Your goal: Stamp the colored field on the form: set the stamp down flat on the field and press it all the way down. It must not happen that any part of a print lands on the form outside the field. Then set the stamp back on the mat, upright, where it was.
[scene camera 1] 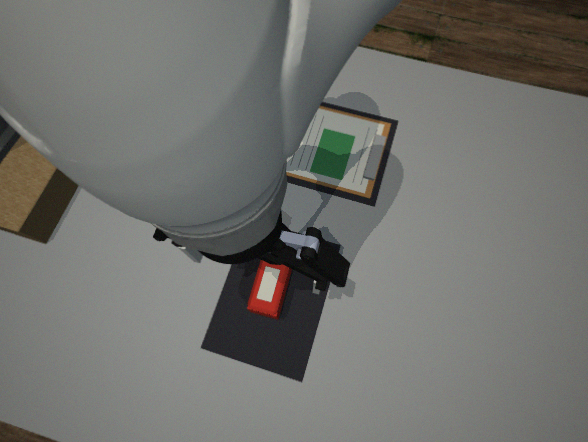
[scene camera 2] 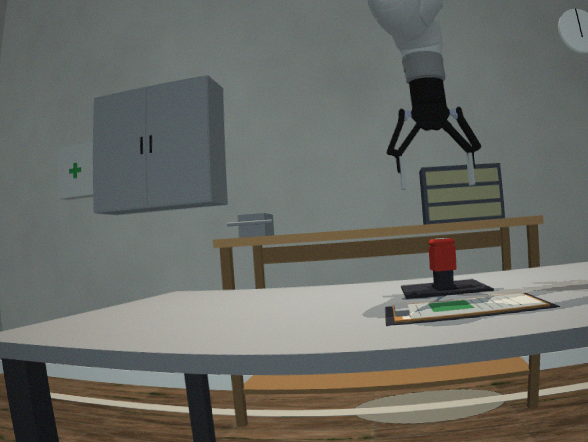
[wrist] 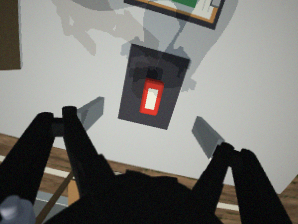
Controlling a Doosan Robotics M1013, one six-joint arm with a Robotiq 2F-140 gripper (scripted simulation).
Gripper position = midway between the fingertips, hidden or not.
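Observation:
There's a dark mat [scene camera 1: 283, 346] here, and you'd find the mat in scene camera 2 [scene camera 2: 424, 290] and in the wrist view [wrist: 143, 62] as well. I can also see a clipboard [scene camera 1: 344, 152], and scene camera 2 [scene camera 2: 425, 312] shows the clipboard too. My gripper [scene camera 1: 258, 267] is in sight as well, and the gripper shows again in scene camera 2 [scene camera 2: 438, 187] and in the wrist view [wrist: 149, 115].

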